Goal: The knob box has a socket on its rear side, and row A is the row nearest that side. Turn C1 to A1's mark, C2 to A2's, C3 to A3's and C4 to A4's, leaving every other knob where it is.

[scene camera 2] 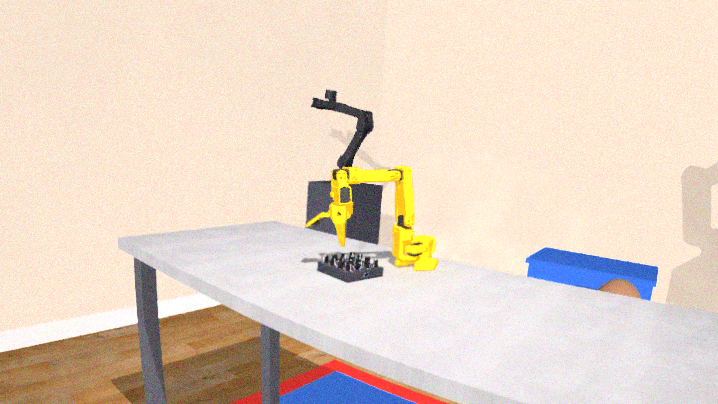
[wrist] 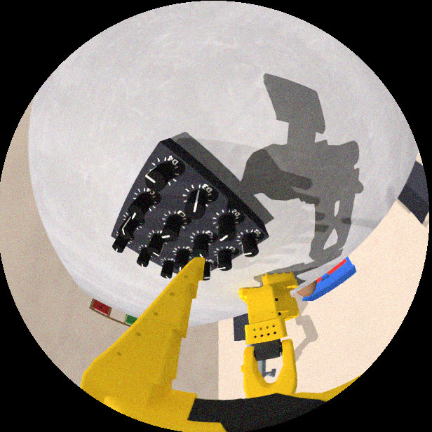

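Pixels of known places: hand, its tool point: (scene camera 2: 342, 244); arm's base, origin of its link: (scene camera 2: 411, 266).
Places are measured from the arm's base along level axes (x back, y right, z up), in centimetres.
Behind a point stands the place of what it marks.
The black knob box (scene camera 2: 346, 272) @[x -23.3, y 2.2, z 2.3 cm] (wrist: 172, 187) lies on the table, with rows of upright black knobs. In the wrist view, row D is nearest the box's upper-right edge; beside it are C4 (wrist: 142, 202), C3 (wrist: 172, 226), C2 (wrist: 201, 245) and C1 (wrist: 225, 259). A4 (wrist: 119, 243), A3 (wrist: 143, 257) and A2 (wrist: 167, 269) stand at the far lower-left side; A1 is hidden behind the jaw. Several pointer lines are too small to read. My gripper (scene camera 2: 325, 235) is fully open and empty above the box. Its notched fixed jaw (wrist: 165, 320) overlaps the near-end knobs in the wrist view.
The arm's yellow base (scene camera 2: 414, 253) @[x -1.4, y -1.3, z 3.9 cm] (wrist: 270, 305) stands beside the box on the grey table (scene camera 2: 451, 321) @[x -27.7, y -25.8, z 0.0 cm] (wrist: 125, 75). A dark upright panel (scene camera 2: 366, 216) and a black arm (scene camera 2: 359, 138) are behind. A blue box-like object (scene camera 2: 592, 264) stands beyond the table edge.
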